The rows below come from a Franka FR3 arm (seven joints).
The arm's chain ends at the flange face. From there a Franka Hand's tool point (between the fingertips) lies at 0.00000 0.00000 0.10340 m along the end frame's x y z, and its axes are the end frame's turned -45 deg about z.
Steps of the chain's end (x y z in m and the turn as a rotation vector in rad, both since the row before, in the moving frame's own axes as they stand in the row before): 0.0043, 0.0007, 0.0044, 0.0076, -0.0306, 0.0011; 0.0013, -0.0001, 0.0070, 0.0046, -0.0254, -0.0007; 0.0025, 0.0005, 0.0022, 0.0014, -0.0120, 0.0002; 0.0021, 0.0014, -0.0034, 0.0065, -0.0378, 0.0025
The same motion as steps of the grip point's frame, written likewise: 0.0009, 0.0007, 0.0043, 0.0270, -0.0163, 0.0011; -0.0005, -0.0013, 0.0070, 0.0212, -0.0147, -0.0007; 0.0006, 0.0011, 0.0022, 0.0095, -0.0075, 0.0002; -0.0018, -0.0008, -0.0035, 0.0313, -0.0221, 0.0025
